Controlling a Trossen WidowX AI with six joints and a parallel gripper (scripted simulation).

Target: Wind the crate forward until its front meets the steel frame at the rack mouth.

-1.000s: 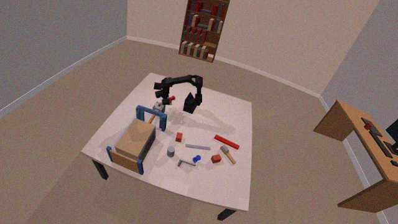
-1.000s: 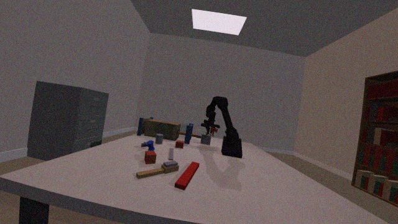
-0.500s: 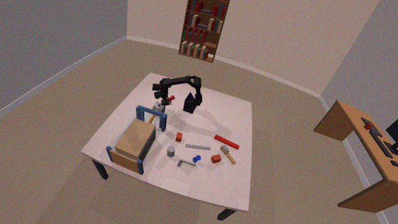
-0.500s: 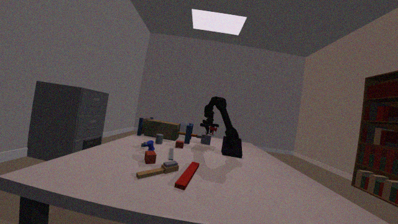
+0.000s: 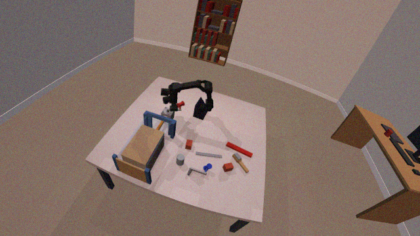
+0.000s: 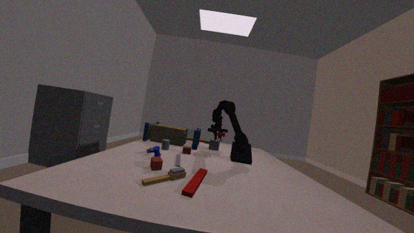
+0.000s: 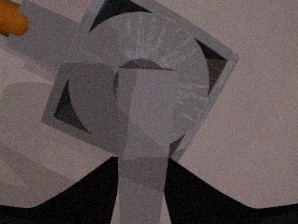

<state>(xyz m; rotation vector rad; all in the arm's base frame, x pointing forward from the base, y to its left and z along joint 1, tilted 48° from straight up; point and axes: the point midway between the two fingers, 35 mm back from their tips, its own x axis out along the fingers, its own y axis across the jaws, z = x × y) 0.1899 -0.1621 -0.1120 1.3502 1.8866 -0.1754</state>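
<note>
Now: the red knob 5 cm to the left of my gripper tip, 5 cm above it and 3 cm behind it. Also, from my gripper tip: blue frame: 18 cm ahead, 2 cm to the right, 1 cm above; then winch handle: 2 cm to the left, 2 cm above, 1 cm behind; then grey winch: 7 cm below, 5 cm to the right, 1 cm ahead.
</note>
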